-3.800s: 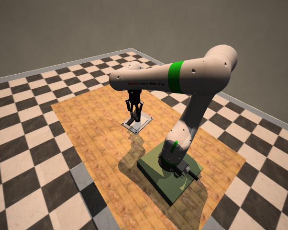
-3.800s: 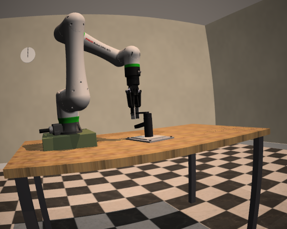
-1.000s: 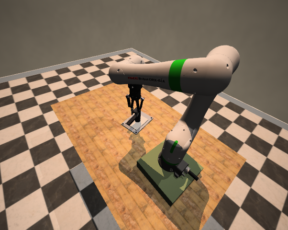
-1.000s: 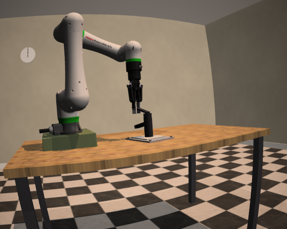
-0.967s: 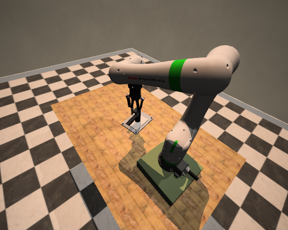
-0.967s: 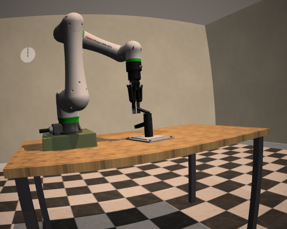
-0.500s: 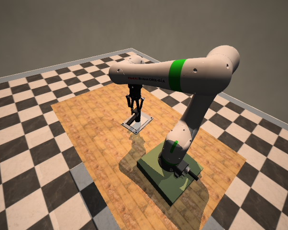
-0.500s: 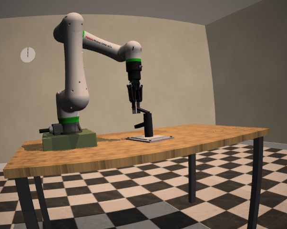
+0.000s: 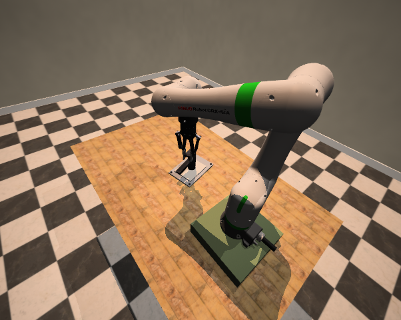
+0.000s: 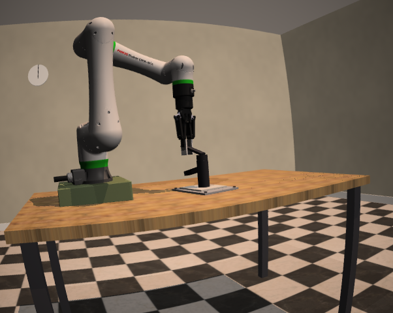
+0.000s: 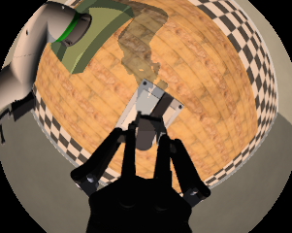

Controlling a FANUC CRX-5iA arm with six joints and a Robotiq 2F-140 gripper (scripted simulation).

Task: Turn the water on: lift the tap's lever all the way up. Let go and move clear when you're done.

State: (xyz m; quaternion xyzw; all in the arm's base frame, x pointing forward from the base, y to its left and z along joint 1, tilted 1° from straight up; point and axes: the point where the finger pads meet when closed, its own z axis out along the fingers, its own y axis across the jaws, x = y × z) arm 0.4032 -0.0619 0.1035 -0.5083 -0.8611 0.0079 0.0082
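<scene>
Now: the lever 10 mm ahead of my hand, 20 mm to the right of it and 10 mm below it.
</scene>
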